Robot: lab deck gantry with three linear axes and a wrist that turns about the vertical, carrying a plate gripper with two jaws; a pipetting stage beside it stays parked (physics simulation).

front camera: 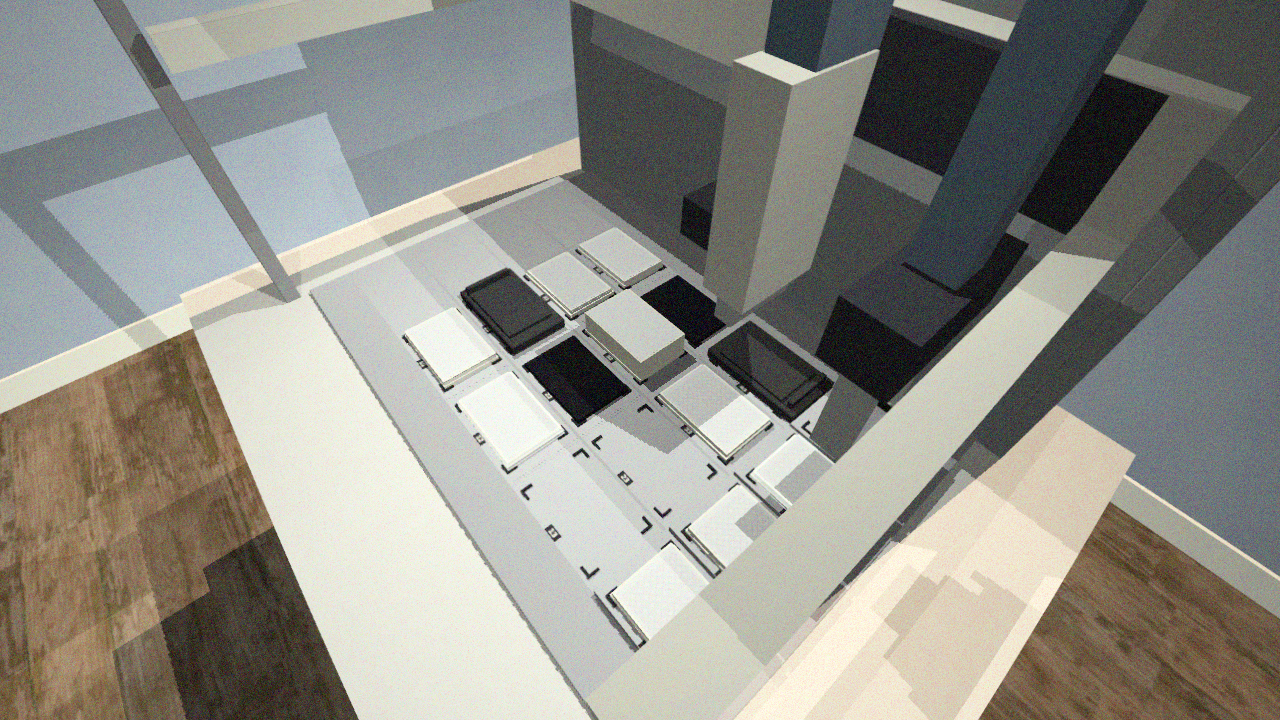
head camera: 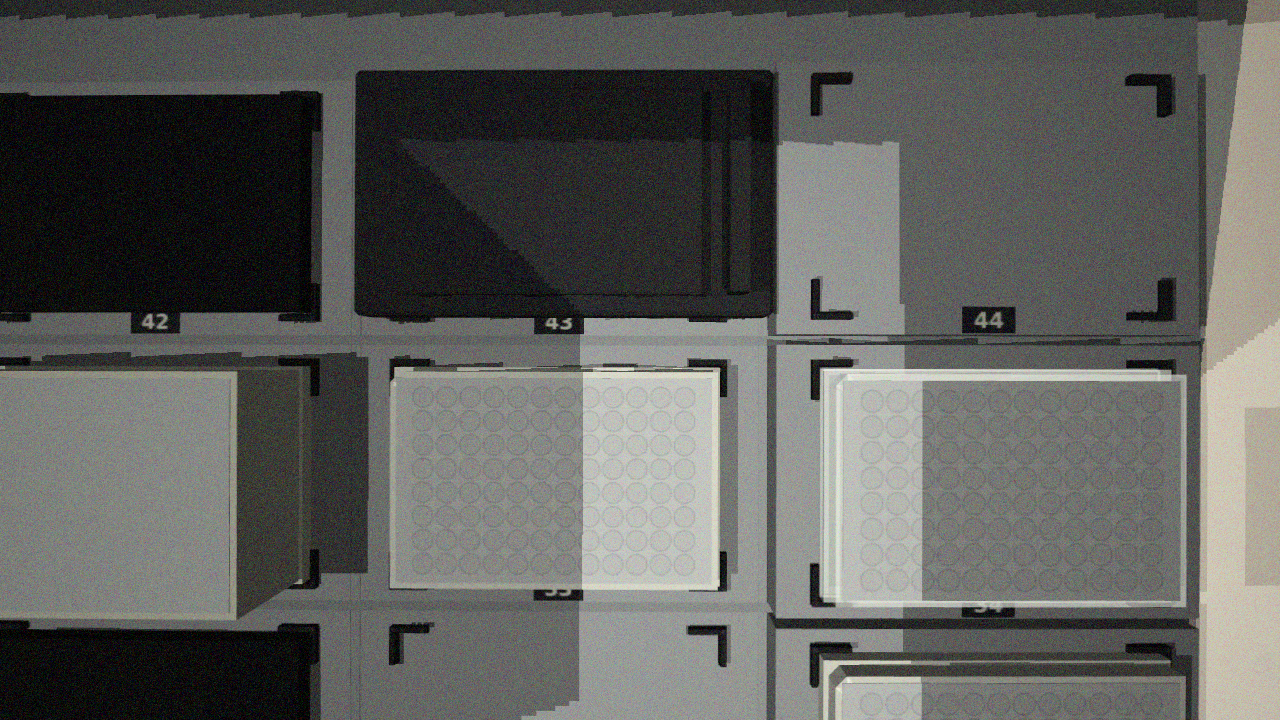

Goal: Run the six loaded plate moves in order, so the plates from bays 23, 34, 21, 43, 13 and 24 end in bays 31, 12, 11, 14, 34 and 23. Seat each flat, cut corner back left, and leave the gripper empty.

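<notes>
My gripper hangs at the right, past bay 43 in the front view; its jaws are hidden, so whether they are open does not show. In the head view, a white plate lies flat in bay 34, and another sits in bay 24. Both show a cut corner back left. Further white plates lie in bay 11, bay 12, bay 14 and bay 31. The black nest at bay 43 carries no plate, nor does the black nest at bay 21. Bays 13 and 23 hold no plate.
White plates stand in bay 33 and bay 41. A tall pale block fills bay 32. Black units stand in bay 42 and bay 22. A pale beam crosses the front right.
</notes>
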